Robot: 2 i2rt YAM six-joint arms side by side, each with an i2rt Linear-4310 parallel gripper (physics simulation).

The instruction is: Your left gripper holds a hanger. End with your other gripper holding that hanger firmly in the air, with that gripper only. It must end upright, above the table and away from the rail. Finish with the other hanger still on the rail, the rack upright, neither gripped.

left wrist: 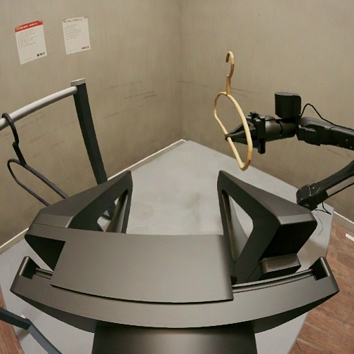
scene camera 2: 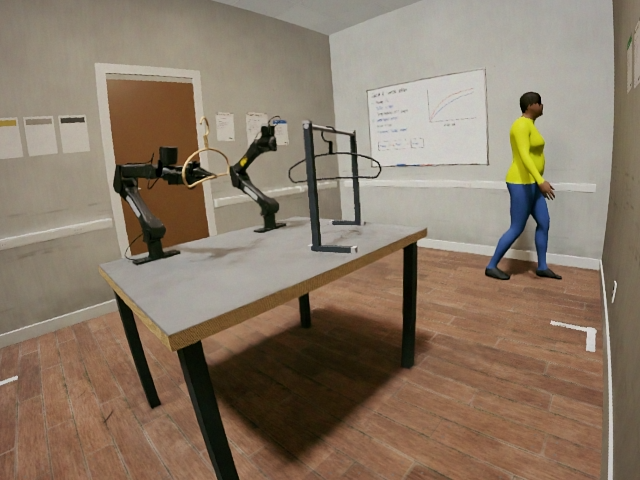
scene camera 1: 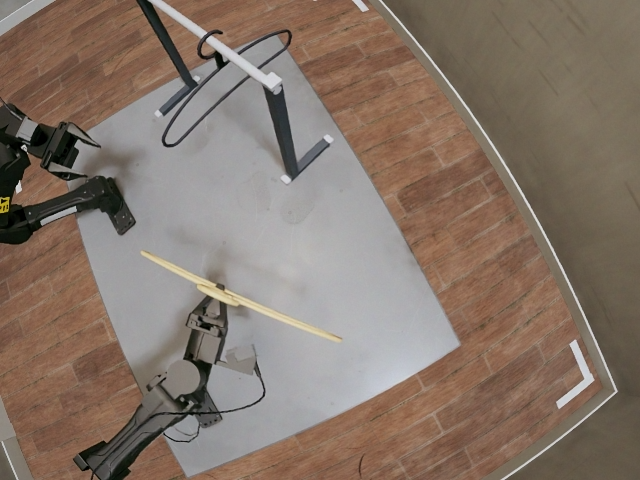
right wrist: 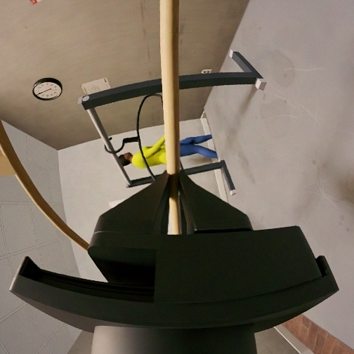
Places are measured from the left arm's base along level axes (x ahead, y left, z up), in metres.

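Where they show: left gripper, fingertip midpoint: (scene camera 2: 262,144) (scene camera 1: 92,160); right gripper, fingertip midpoint: (scene camera 2: 216,176) (scene camera 1: 221,284); left arm's base, origin of the base link: (scene camera 2: 270,228) (scene camera 1: 115,205); right arm's base, origin of the base link: (scene camera 2: 156,258) (scene camera 1: 196,394).
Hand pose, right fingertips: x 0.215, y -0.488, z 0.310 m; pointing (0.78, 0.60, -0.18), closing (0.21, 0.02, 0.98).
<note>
Things, the pixels of their top centre, and the offset from my right fingertips. Level surfaces: height alone.
- yellow wooden hanger, middle of its top: (scene camera 1: 207,292) (scene camera 2: 204,116) 0.019 m ahead, 0.045 m right, 0.216 m up
- rack, middle of its top: (scene camera 1: 189,21) (scene camera 2: 333,126) 0.251 m ahead, 0.440 m left, 0.168 m up
- grey table, its level: 0.310 m down
A yellow wooden hanger (scene camera 1: 289,320) (scene camera 2: 207,149) (left wrist: 249,142) (right wrist: 170,100) is in the air above the table, hook up, away from the rail. My right gripper (scene camera 1: 220,290) (left wrist: 224,137) (right wrist: 173,177) is shut on its lower bar. My left gripper (scene camera 1: 92,161) (left wrist: 174,177) is open and empty, apart from the yellow hanger, at the left of scene camera 1. A black hanger (scene camera 1: 163,136) (scene camera 2: 330,147) (right wrist: 138,120) hangs by its hook on the white rail (scene camera 1: 237,60) (left wrist: 45,102). The rack (scene camera 1: 281,129) (scene camera 2: 312,196) (left wrist: 90,135) (right wrist: 215,79) stands upright.
The grey table (scene camera 1: 361,289) (scene camera 2: 206,289) carries both arms and the rack. The left forearm is raised near the table's left edge in scene camera 1. A person (scene camera 2: 524,155) in a yellow top is beyond the table. A gap separates the yellow hanger from the rack.
</note>
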